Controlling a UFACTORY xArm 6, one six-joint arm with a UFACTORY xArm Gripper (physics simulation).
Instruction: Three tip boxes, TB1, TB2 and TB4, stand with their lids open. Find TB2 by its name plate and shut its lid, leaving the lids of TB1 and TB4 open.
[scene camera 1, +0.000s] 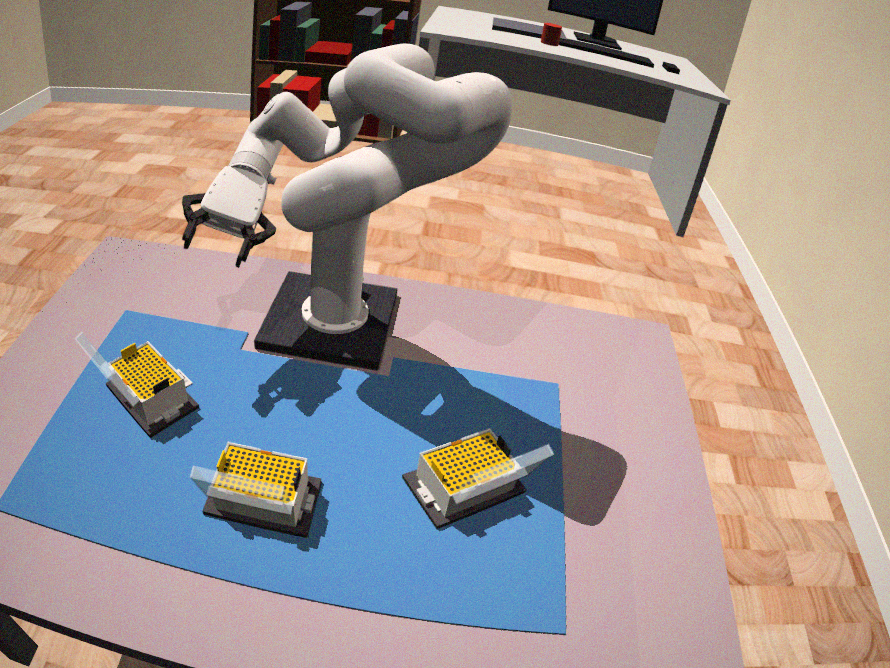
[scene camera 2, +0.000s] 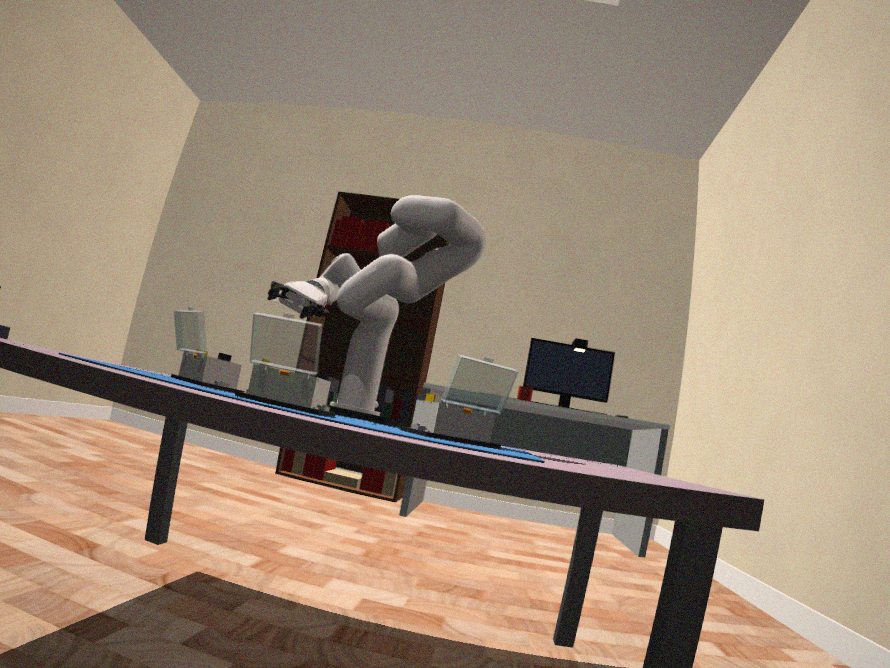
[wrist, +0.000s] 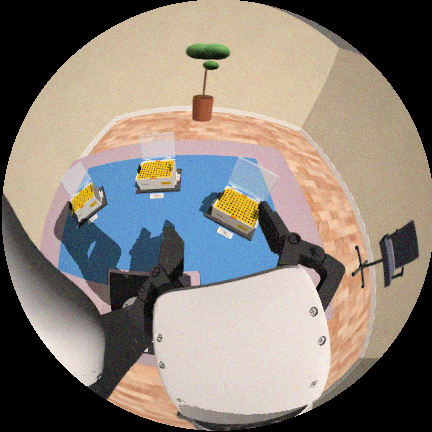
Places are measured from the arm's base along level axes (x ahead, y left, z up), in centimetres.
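Where they show: gripper, fingertip midpoint: (scene camera 1: 211, 253) (scene camera 2: 286, 303) (wrist: 216, 223); arm's base, link origin: (scene camera 1: 334, 313) (scene camera 2: 354, 410).
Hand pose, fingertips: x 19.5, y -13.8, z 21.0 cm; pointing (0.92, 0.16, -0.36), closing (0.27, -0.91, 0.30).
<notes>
Things, the pixels of their centre, and the offset from my fingertips. Level surfaces: height alone.
- left box, body centre: (scene camera 1: 144, 368) (scene camera 2: 212, 356) (wrist: 239, 204) dx +13.2, dy -7.3, dz -16.1 cm
- middle box, body centre: (scene camera 1: 258, 471) (scene camera 2: 293, 371) (wrist: 154, 167) dx +23.2, dy +19.8, dz -16.1 cm
- right box, body centre: (scene camera 1: 471, 459) (scene camera 2: 456, 405) (wrist: 79, 196) dx +9.2, dy +46.4, dz -16.1 cm
- blue mat, surface height: dz -22.5 cm
- pink table, surface height: dz -22.8 cm
Three white tip boxes with yellow racks stand on the blue mat. The left box (scene camera 1: 145, 375) (scene camera 2: 215, 371) (wrist: 235, 209) has its clear lid (scene camera 1: 93, 353) (scene camera 2: 190, 331) (wrist: 254, 176) open. The middle box (scene camera 1: 257, 478) (scene camera 2: 278, 384) (wrist: 156, 176) has its lid (scene camera 2: 285, 343) (wrist: 157, 146) open. The right box (scene camera 1: 467, 467) (scene camera 2: 463, 422) (wrist: 86, 201) has its lid (scene camera 1: 535, 458) (scene camera 2: 480, 384) (wrist: 76, 177) open. The name plates in the wrist view are too small to read, so I cannot tell which is TB2. My gripper (scene camera 1: 214, 253) (scene camera 2: 288, 304) (wrist: 216, 223) is open and empty, high above the table, behind the boxes.
The blue mat (scene camera 1: 373, 560) lies on the pink table (scene camera 1: 632, 575). The arm's black base plate (scene camera 1: 283, 334) stands behind the mat. A desk (scene camera 1: 682, 143) with a monitor, a bookshelf (scene camera 1: 254, 71), a potted plant (wrist: 202, 108) and a chair (wrist: 387, 260) stand away from the table.
</notes>
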